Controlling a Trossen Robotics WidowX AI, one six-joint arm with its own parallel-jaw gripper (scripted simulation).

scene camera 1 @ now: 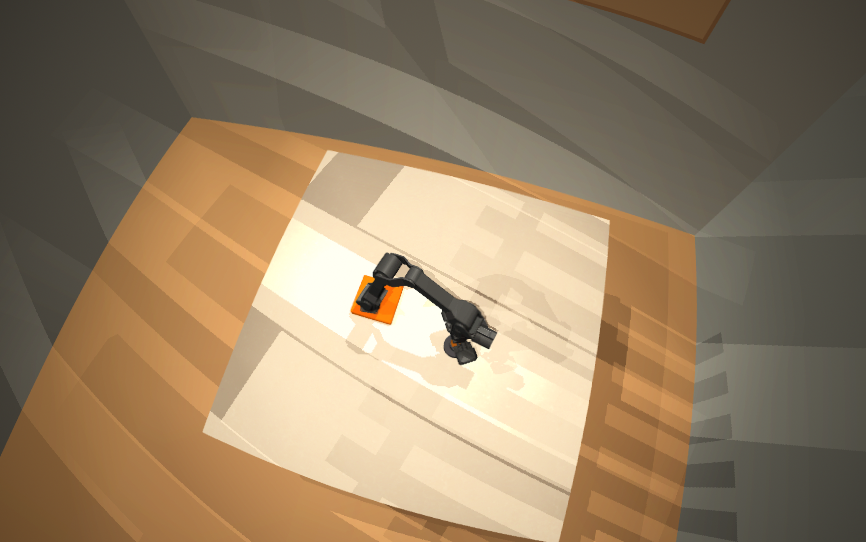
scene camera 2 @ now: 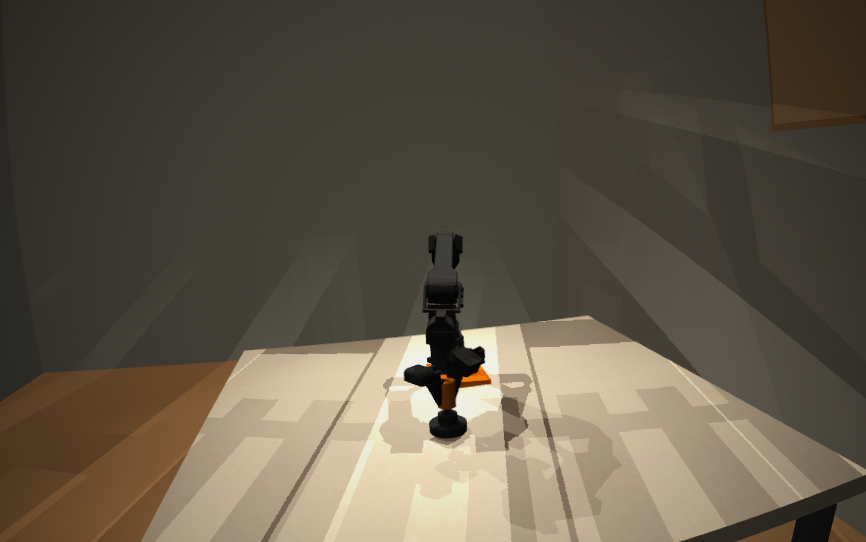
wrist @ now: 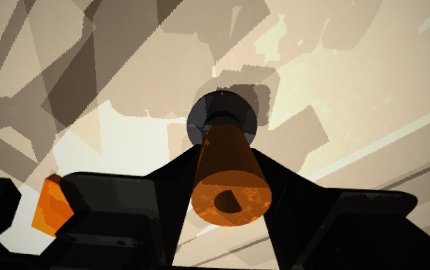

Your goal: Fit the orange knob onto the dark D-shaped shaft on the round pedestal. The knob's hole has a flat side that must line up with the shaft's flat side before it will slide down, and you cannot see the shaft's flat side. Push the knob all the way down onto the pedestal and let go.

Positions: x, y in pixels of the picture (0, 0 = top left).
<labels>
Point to an orange knob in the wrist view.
At 230, 189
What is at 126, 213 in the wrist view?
The gripper.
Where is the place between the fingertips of the gripper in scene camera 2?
446, 402
</labels>
